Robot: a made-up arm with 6 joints.
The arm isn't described. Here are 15 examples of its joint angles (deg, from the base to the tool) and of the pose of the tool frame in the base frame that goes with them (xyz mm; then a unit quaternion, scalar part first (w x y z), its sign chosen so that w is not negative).
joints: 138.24 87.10 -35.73 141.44 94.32 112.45
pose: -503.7 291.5 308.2 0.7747 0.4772 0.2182 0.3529
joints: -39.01 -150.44 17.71 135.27 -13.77 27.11
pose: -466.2 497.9 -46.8 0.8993 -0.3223 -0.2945 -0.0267
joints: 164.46 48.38 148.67 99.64 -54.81 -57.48
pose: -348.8 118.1 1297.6 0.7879 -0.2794 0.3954 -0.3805
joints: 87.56 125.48 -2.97 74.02 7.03 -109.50
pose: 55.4 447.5 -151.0 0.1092 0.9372 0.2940 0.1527
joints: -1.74 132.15 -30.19 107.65 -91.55 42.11
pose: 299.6 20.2 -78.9 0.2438 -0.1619 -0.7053 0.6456
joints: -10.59 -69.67 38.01 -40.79 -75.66 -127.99
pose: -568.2 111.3 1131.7 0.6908 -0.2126 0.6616 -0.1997
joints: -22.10 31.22 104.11 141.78 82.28 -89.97
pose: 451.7 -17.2 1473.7 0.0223 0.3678 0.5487 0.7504
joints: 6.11 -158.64 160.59 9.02 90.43 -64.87
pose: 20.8 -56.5 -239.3 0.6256 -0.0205 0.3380 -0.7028
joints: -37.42 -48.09 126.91 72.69 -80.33 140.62
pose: -632.6 434.4 987.6 0.8797 0.3721 -0.1611 0.2486
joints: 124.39 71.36 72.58 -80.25 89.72 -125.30
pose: -549.6 829.1 670.0 0.2697 -0.0148 0.8155 0.5119
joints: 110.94 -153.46 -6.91 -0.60 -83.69 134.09
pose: 248.6 -413.3 173.4 0.0589 0.4109 -0.2889 -0.8627
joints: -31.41 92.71 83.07 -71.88 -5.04 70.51
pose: 888.5 -464.3 355.7 0.0627 0.4417 -0.2531 0.8584
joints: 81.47 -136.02 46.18 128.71 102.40 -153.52
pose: -234.4 -733.5 9.9 0.5888 0.5109 -0.2356 -0.5803
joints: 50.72 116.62 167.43 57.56 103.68 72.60
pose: 478.8 591.9 555.0 0.2219 -0.8455 0.0477 0.4834
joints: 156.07 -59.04 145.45 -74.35 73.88 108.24
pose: 841.2 -354.8 901.8 0.1587 -0.3045 0.9167 0.2042
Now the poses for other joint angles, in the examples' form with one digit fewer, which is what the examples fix.
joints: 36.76 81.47 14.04 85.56 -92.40 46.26
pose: 731 521 454 0.340 0.485 0.758 -0.273
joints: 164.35 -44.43 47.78 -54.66 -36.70 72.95
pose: 325 -103 1386 0.938 0.327 0.117 -0.003
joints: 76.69 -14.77 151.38 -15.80 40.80 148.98
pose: -36 -453 1377 0.364 -0.045 -0.704 0.608
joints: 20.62 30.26 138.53 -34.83 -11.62 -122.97
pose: 373 119 1507 0.952 -0.012 0.265 0.151
